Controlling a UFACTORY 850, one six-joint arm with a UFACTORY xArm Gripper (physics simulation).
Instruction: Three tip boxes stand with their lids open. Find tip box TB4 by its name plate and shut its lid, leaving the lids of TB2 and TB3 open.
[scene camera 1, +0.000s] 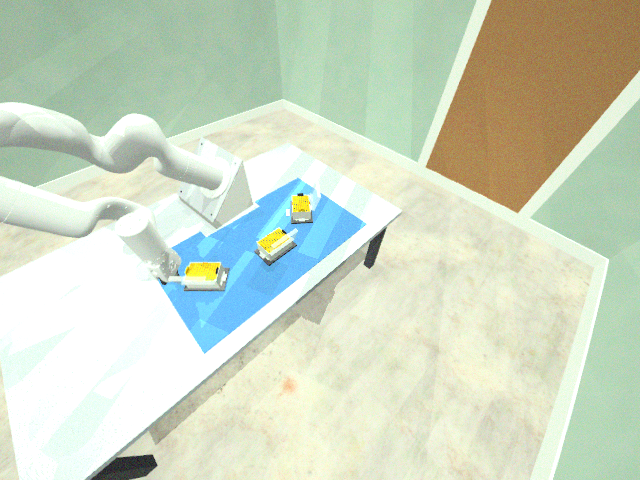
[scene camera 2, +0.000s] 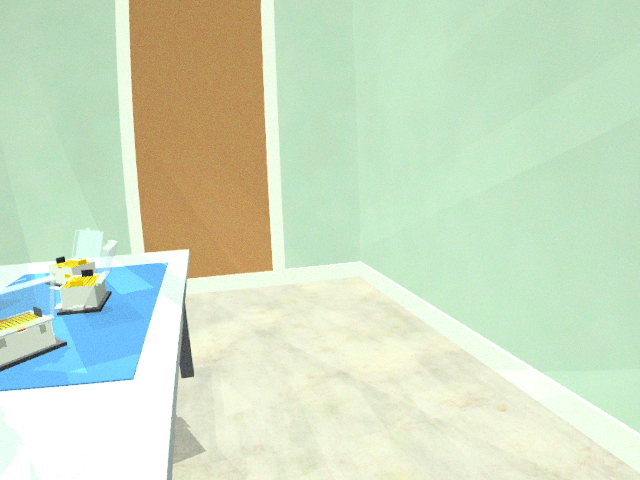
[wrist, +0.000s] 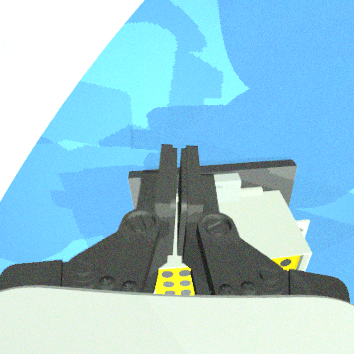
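Three white tip boxes with yellow racks stand on dark base plates. The nearest box (scene camera 1: 204, 283) (scene camera 2: 28, 338) (wrist: 265, 220) is beside my gripper, the middle box (scene camera 1: 275, 250) (scene camera 2: 82, 298) stands at an angle, and the far box (scene camera 1: 301, 212) (scene camera 2: 59, 273) is beyond it. Clear lids stand raised at the boxes; one upright lid (scene camera 2: 87, 243) shows at the back in scene camera 2. No name plate is readable, so I cannot tell which box is TB4. My gripper (scene camera 1: 165, 282) (wrist: 177, 170) is shut and empty, at the nearest box's left end. Its fingers partly hide that box in the wrist view.
A blue mat (scene camera 1: 232, 312) (scene camera 2: 103, 356) (wrist: 280, 75) lies under the boxes on the white table (scene camera 1: 87, 341) (scene camera 2: 103, 428). The arm's slanted base mount (scene camera 1: 240, 193) stands behind the mat. The table's long front edge runs past the mat.
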